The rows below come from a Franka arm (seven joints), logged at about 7 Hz.
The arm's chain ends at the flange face. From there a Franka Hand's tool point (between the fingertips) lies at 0.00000 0.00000 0.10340 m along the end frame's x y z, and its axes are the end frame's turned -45 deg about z.
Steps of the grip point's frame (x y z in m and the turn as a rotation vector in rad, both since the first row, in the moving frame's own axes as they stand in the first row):
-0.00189 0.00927 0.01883 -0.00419 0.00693 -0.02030
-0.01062 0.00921 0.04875 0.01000 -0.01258 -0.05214
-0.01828 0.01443 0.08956 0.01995 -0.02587 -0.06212
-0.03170 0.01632 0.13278 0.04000 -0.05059 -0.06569
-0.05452 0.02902 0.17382 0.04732 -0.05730 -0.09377
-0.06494 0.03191 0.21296 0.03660 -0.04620 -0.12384
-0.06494 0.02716 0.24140 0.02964 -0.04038 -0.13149
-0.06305 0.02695 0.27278 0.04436 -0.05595 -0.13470
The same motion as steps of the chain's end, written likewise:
0.00441 0.00810 0.01883 0.00194 0.00786 -0.02030
0.00065 0.01379 0.04876 -0.00182 -0.01597 -0.05214
0.00061 0.02259 0.08962 -0.00419 -0.03240 -0.06212
-0.00429 0.03296 0.13299 -0.00749 -0.06406 -0.06569
-0.01043 0.05799 0.17411 -0.00706 -0.07398 -0.09377
-0.01736 0.06741 0.21314 -0.00679 -0.05855 -0.12384
-0.02166 0.06401 0.24153 -0.00759 -0.04951 -0.13149
-0.01828 0.06230 0.27304 -0.00820 -0.07093 -0.13470

